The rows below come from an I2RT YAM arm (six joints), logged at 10 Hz.
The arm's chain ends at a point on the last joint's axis. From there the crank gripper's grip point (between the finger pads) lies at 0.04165 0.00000 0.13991 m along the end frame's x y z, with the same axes.
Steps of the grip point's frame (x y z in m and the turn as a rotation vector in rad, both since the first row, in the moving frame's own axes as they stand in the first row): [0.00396 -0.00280 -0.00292 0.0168 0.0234 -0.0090]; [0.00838 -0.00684 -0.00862 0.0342 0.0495 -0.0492]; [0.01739 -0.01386 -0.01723 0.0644 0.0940 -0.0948]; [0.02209 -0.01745 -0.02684 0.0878 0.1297 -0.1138]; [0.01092 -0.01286 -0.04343 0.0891 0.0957 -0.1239]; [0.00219 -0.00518 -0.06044 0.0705 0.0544 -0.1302]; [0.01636 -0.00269 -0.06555 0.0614 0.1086 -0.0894]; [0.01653 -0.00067 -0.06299 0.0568 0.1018 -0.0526]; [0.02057 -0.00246 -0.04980 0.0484 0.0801 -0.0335]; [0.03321 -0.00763 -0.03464 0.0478 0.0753 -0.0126]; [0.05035 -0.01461 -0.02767 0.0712 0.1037 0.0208]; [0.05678 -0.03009 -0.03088 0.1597 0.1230 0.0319]
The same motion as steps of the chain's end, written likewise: [0.00071 -0.00007 -0.00188 0.0168 0.0234 -0.0090]; [0.00168 0.00012 -0.00627 0.0342 0.0495 -0.0492]; [0.00508 -0.00045 -0.01230 0.0644 0.0940 -0.0948]; [0.00537 0.00026 -0.01955 0.0878 0.1297 -0.1138]; [-0.00112 0.00532 -0.03804 0.0891 0.0957 -0.1239]; [-0.00433 0.01046 -0.05744 0.0705 0.0544 -0.1302]; [0.00202 0.01011 -0.05984 0.0614 0.1086 -0.0894]; [0.00281 0.00969 -0.05775 0.0568 0.1018 -0.0526]; [0.00965 0.00580 -0.04582 0.0484 0.0801 -0.0335]; [0.02285 -0.00044 -0.03094 0.0478 0.0753 -0.0126]; [0.03601 -0.00584 -0.02229 0.0712 0.1037 0.0208]; [0.03967 -0.00990 -0.02307 0.1597 0.1230 0.0319]
